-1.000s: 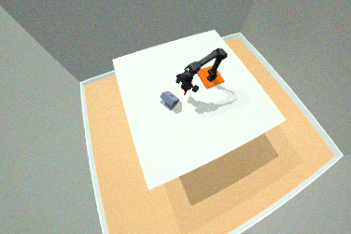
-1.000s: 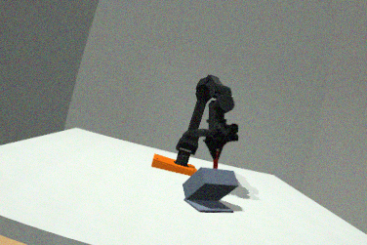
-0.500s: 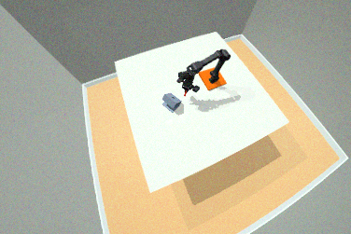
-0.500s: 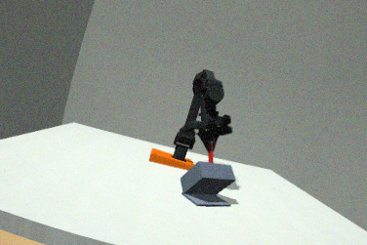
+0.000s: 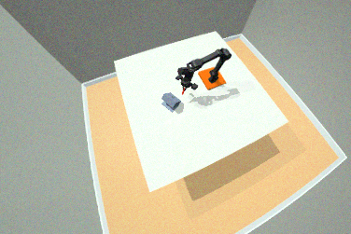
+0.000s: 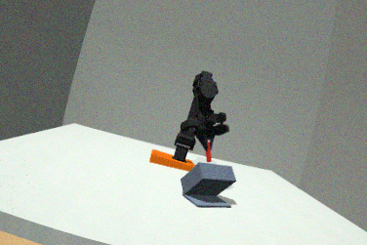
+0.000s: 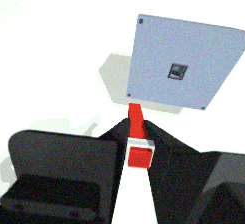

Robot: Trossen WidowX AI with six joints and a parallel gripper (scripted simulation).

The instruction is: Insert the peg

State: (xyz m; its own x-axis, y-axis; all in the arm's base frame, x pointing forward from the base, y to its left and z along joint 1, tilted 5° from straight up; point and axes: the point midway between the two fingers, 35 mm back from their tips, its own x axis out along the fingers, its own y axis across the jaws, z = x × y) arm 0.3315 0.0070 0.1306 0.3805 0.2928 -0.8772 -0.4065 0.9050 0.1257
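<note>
Right now the grey-blue sloped panel is 110 mm ahead of my gripper tip, 10 mm to the right of it and 80 mm below it. Also, from my gripper tip: thin flat foot plate: 130 mm ahead, 140 mm below; red peg: 10 mm behind, 10 mm above.
</note>
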